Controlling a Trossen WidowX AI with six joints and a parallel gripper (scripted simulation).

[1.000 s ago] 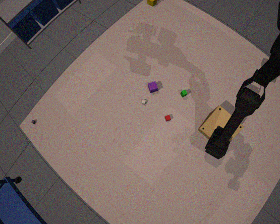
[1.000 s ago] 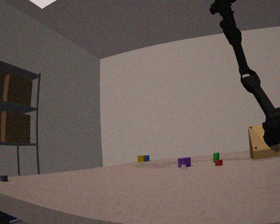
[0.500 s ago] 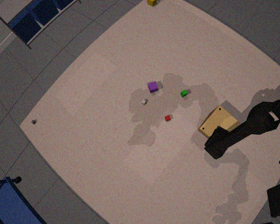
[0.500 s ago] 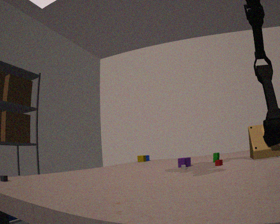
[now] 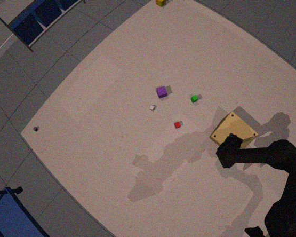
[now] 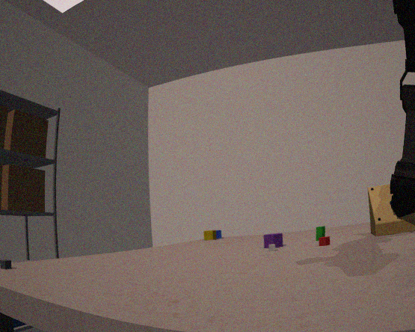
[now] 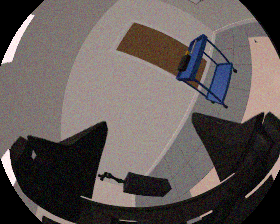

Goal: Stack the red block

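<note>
Right now the red block is 22 cm ahead of my gripper tip, 43 cm to the right of it and 54 cm below it. Round my gripper tip: small dark cube (82 cm ahead, 3 cm to the right, 54 cm below); then purple block (36 cm ahead, 52 cm to the right, 53 cm below); then small white block (36 cm ahead, 44 cm to the right, 54 cm below).
</note>
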